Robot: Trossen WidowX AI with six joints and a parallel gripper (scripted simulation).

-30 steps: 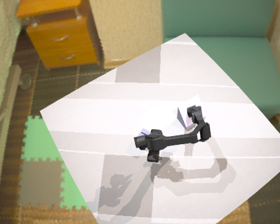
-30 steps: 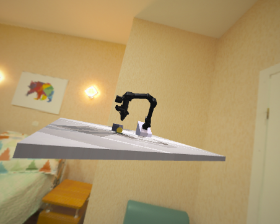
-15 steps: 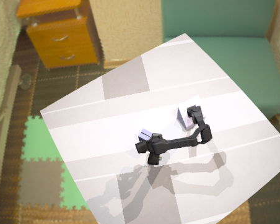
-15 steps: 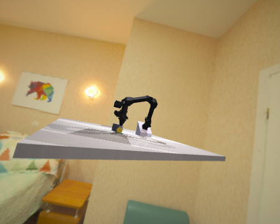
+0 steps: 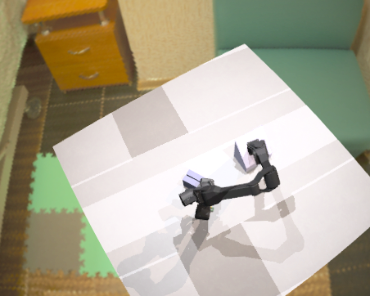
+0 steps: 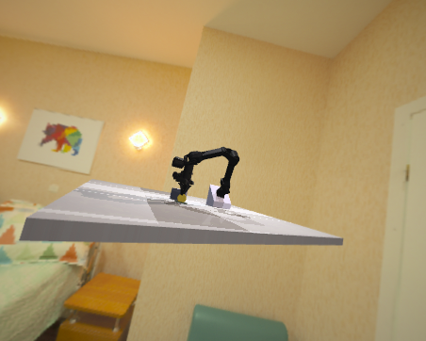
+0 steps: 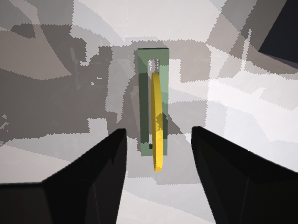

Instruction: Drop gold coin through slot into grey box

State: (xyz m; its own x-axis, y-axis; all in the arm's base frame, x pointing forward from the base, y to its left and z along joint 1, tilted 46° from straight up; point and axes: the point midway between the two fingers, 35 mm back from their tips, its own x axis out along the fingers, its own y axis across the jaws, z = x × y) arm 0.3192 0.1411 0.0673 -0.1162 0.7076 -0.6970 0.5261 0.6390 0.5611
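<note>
Right now my gripper tip is 2 cm above the gold coin.
</note>
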